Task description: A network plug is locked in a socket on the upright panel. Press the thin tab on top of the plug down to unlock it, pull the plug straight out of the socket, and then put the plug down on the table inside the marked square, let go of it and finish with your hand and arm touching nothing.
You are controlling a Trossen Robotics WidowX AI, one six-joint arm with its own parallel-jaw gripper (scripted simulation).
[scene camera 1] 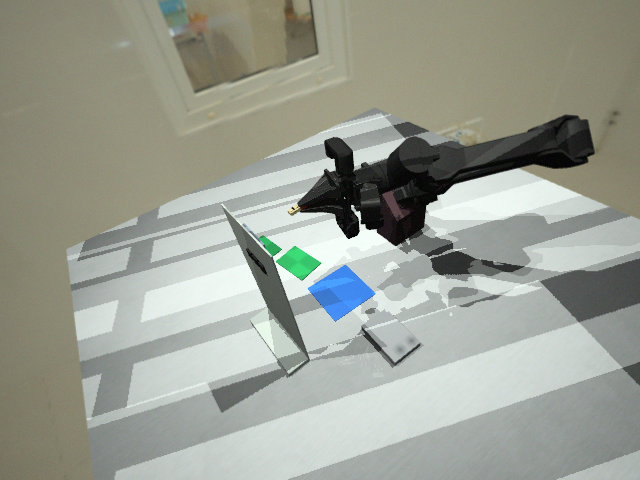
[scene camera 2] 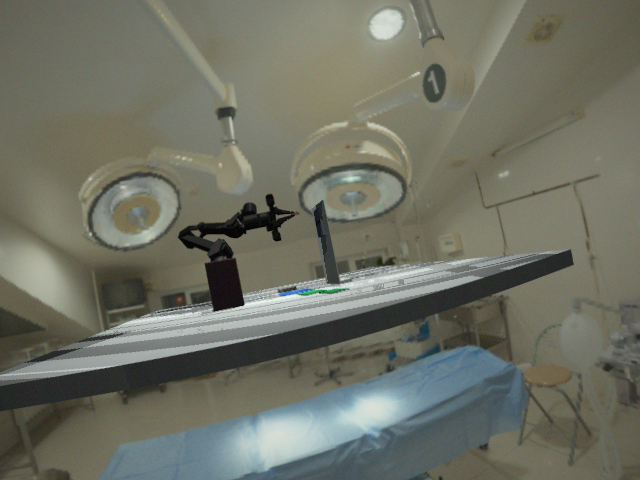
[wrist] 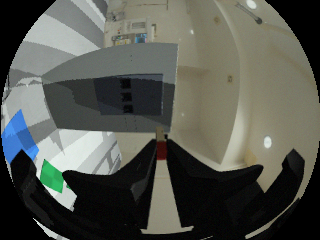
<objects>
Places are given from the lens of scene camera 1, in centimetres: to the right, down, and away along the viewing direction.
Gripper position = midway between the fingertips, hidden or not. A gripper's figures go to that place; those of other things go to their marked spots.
my gripper (scene camera 1: 298, 207): -4, -6, 58
upright grey panel (scene camera 1: 276, 324): -10, 19, 76
blue square (scene camera 1: 340, 292): 5, 13, 81
</objects>
